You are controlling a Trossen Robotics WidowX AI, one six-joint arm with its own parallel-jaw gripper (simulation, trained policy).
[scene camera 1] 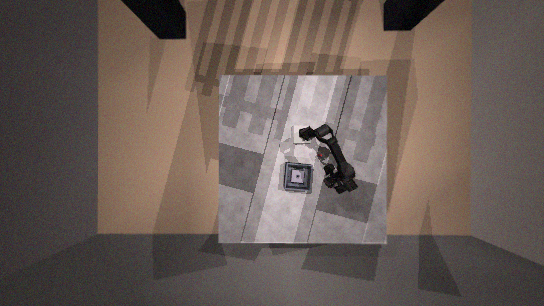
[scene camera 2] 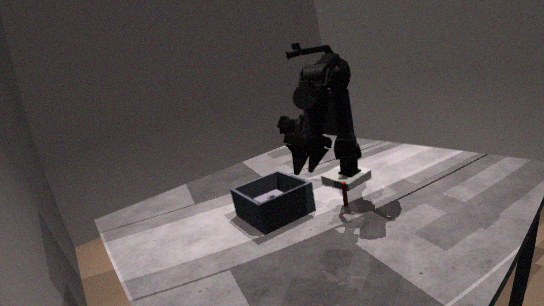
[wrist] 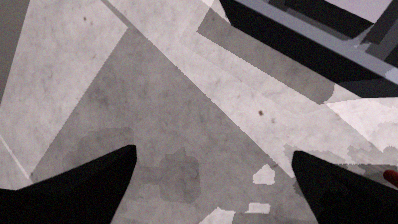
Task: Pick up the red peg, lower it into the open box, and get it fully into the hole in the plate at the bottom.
In view: my gripper (scene camera 2: 303, 173) and a dark box (scene camera 2: 297, 200).
My gripper also shows in the wrist view (wrist: 214, 155).
